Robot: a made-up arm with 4 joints.
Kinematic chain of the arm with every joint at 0, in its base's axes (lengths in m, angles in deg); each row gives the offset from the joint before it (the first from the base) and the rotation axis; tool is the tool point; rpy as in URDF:
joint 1: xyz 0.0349 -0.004 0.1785 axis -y
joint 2: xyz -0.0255 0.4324 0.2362 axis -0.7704 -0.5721 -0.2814
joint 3: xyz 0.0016 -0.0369 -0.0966 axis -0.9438 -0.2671 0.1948
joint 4: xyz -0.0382 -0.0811 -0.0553 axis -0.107 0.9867 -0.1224
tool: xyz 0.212 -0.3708 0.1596 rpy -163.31 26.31 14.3
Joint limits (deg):
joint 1: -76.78..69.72
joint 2: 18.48..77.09
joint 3: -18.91..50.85
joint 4: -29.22..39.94
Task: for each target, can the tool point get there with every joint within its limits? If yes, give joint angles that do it. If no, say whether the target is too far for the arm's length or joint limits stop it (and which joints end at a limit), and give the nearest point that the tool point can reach.
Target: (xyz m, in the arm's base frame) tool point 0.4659 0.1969 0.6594
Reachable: yes | joints -39.20 34.32 35.19 17.14
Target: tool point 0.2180 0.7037 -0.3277
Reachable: no: joint limits stop it (at a limit: joint 1, joint 2, joint 3) | nearest point 0.6669 0.2493 0.2297 | short by 0.848 m
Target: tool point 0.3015 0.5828 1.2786
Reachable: no: too far | nearest point 0.2037 0.4659 0.8751 | short by 0.431 m
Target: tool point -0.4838 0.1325 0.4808
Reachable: yes | joints 57.28 27.00 21.17 -22.27
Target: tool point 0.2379 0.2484 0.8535
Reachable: yes | joints -31.18 70.63 10.37 3.57
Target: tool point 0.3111 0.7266 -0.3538
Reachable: no: joint limits stop it (at a limit: joint 1, joint 2, joint 3) | nearest point 0.6672 0.2519 0.2316 | short by 0.834 m
